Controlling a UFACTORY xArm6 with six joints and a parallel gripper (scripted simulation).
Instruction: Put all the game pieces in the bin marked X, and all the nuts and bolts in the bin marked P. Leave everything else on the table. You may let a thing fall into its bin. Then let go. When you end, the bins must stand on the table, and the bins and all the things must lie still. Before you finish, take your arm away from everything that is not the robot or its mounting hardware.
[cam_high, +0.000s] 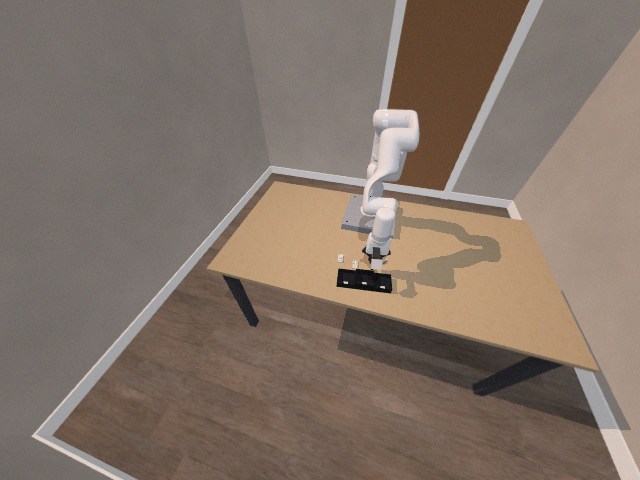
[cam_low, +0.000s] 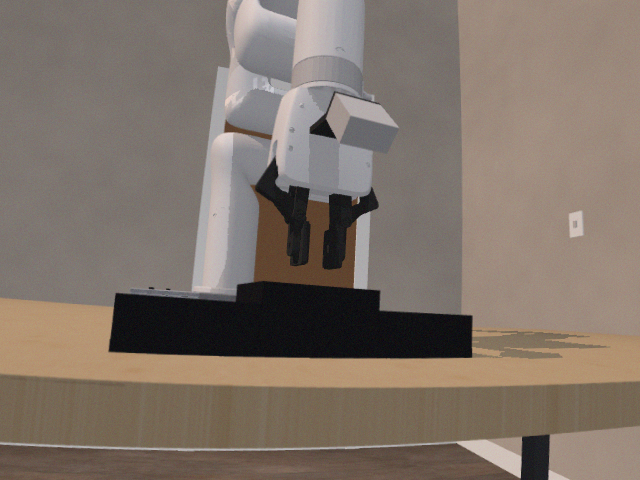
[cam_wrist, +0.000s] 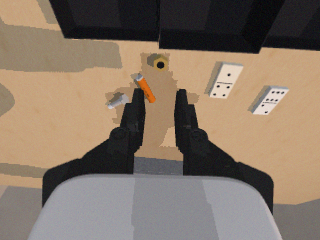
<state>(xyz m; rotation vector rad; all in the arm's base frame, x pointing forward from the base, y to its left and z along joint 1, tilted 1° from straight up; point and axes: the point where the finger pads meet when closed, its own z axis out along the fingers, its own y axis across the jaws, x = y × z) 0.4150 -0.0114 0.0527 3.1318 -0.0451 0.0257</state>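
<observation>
My gripper is now 9 cm above the yellow nut. From my hand the other things lie so: orange battery: 4 cm behind, 2 cm to the left, 9 cm below; black bin: 8 cm ahead, 4 cm to the right, 7 cm below; grey bolt: 6 cm behind, 6 cm to the left, 8 cm below.
</observation>
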